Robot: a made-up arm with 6 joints. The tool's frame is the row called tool. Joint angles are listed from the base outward. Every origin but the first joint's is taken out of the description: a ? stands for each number. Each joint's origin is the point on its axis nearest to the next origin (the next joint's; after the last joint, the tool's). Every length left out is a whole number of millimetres.
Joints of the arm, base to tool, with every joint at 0 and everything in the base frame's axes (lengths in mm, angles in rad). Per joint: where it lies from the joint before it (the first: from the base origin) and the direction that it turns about. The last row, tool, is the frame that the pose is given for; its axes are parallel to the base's.
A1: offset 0 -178 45 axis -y
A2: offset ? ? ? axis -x
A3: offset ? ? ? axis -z
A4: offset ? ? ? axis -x
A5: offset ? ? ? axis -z
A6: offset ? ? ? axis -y
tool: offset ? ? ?
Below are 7 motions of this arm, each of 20 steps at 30 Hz.
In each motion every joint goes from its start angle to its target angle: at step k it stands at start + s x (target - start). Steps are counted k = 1, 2, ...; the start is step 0. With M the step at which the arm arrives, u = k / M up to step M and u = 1 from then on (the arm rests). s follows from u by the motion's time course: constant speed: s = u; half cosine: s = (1 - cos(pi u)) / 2; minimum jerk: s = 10 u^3 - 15 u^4 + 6 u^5.
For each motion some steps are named. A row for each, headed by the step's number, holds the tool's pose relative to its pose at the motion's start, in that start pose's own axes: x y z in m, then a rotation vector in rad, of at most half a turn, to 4 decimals.
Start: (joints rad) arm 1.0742 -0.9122 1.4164 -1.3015 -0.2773 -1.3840
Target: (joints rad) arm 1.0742 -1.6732 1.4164 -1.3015 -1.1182 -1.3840
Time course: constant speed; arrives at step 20
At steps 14, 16, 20:
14: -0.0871 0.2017 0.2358 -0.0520 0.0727 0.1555
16: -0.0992 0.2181 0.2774 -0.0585 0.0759 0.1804
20: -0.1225 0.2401 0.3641 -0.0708 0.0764 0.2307

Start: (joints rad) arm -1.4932 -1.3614 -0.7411 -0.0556 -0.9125 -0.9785
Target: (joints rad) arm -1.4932 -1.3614 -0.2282 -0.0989 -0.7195 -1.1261
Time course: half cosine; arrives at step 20
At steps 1, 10, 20:
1: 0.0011 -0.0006 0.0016 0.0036 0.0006 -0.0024
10: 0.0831 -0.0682 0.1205 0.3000 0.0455 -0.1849
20: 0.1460 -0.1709 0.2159 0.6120 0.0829 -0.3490

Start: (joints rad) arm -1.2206 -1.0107 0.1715 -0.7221 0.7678 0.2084
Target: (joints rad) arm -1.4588 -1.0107 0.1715 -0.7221 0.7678 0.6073
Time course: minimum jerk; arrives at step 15
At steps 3, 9, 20:
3: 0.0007 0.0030 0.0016 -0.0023 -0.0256 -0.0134
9: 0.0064 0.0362 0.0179 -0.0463 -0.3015 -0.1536
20: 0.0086 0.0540 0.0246 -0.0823 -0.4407 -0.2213

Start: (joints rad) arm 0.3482 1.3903 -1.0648 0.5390 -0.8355 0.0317
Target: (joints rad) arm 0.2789 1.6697 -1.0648 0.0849 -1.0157 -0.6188
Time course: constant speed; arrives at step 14
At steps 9, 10, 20:
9: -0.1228 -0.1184 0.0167 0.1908 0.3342 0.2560
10: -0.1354 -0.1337 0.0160 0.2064 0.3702 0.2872
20: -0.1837 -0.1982 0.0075 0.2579 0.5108 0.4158

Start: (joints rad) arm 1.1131 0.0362 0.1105 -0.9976 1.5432 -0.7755
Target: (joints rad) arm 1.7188 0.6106 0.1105 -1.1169 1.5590 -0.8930
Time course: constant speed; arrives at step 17
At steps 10, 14, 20:
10: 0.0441 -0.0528 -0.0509 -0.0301 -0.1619 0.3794
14: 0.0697 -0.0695 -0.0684 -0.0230 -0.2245 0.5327
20: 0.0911 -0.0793 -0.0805 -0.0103 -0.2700 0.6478

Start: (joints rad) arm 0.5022 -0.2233 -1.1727 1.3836 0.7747 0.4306
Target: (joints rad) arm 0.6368 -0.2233 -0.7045 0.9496 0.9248 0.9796
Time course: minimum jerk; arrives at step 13
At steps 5, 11, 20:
5: 0.1276 0.0151 -0.0524 -0.0632 -0.0104 -0.0699
11: 0.3753 -0.0065 -0.2374 -0.2918 -0.0510 -0.2441
20: 0.3836 -0.0096 -0.2463 -0.3038 -0.0531 -0.2511

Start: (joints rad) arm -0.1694 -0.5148 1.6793 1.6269 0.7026 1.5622
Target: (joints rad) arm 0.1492 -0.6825 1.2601 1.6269 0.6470 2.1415
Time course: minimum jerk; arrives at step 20
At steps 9, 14, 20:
9: -0.0396 -0.2479 0.1231 0.0537 -0.3509 -0.2466
14: -0.1707 -0.4956 0.2234 0.0241 -0.7180 -0.5274
20: -0.2421 -0.5783 0.2527 -0.0117 -0.8541 -0.6363

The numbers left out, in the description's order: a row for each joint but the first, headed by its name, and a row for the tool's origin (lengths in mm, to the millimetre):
A2: -52 0 -108
A3: 0 372 -49
A4: -297 66 0
A5: 0 66 767
A6: 111 288 0
tool: 104 0 21

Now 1 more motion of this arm.
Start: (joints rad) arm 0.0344 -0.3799 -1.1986 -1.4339 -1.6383 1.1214
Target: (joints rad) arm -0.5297 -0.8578 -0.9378 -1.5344 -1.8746 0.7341
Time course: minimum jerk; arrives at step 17
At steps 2, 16, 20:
2: -0.0050 0.0065 0.0055 0.0019 -0.0046 0.0092
16: -0.6025 0.3449 0.1078 -0.1500 -0.2475 0.7820
20: -0.6039 0.3452 0.1074 -0.1509 -0.2478 0.7835

